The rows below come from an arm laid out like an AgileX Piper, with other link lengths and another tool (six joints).
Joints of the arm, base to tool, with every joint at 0 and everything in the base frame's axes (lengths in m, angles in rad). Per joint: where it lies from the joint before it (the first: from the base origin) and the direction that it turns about. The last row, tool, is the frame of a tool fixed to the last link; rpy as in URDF.
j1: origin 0 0 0.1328 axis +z
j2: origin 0 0 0 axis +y
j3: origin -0.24 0 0.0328 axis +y
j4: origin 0.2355 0 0.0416 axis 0.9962 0 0.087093
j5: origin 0 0 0 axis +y
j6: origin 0.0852 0 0.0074 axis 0.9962 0 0.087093
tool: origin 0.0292 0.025 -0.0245 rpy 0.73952 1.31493 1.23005
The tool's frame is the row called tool.
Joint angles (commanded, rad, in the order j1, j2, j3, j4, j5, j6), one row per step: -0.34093 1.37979 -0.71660 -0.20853 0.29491 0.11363; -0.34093 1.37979 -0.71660 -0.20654 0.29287 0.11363; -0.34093 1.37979 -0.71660 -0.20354 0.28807 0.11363; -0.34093 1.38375 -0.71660 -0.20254 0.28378 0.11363; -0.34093 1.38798 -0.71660 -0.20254 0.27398 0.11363; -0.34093 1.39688 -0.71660 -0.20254 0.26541 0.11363; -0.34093 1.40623 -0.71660 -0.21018 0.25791 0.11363; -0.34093 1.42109 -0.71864 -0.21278 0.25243 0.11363; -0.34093 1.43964 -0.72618 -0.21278 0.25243 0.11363; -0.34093 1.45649 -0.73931 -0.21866 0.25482 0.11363; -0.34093 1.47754 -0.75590 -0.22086 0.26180 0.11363; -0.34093 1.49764 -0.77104 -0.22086 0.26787 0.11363; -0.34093 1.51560 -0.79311 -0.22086 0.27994 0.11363; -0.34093 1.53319 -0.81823 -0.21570 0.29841 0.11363; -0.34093 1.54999 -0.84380 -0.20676 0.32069 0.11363; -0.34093 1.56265 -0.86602 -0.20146 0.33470 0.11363
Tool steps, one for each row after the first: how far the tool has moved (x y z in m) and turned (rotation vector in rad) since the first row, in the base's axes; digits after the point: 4 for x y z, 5 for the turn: 0.0003 0.0001 0.0001 0.00112 -0.00252 -0.00073; 0.0008 0.0002 0.0004 0.00242 -0.00796 -0.00154; 0.0014 0.0001 -0.0003 0.00358 -0.00863 -0.00137; 0.0025 0.0000 -0.0009 0.00282 -0.01405 0.00029; 0.0035 -0.0002 -0.0026 0.00390 -0.01389 0.00172; 0.0042 -0.0008 -0.0047 -0.00053 -0.01016 0.00731; 0.0054 -0.0012 -0.0077 0.00062 -0.00264 0.00974; 0.0073 -0.0019 -0.0105 0.00435 0.00772 0.00973; 0.0099 -0.0032 -0.0117 0.00163 0.01514 0.01274; 0.0130 -0.0046 -0.0134 0.00295 0.02665 0.01282; 0.0159 -0.0058 -0.0152 0.00593 0.03715 0.01177; 0.0196 -0.0074 -0.0151 0.00709 0.04488 0.00964; 0.0235 -0.0089 -0.0144 0.01249 0.05413 0.00345; 0.0271 -0.0101 -0.0135 0.02137 0.06481 -0.00539; 0.0307 -0.0113 -0.0120 0.02547 0.06778 -0.01067
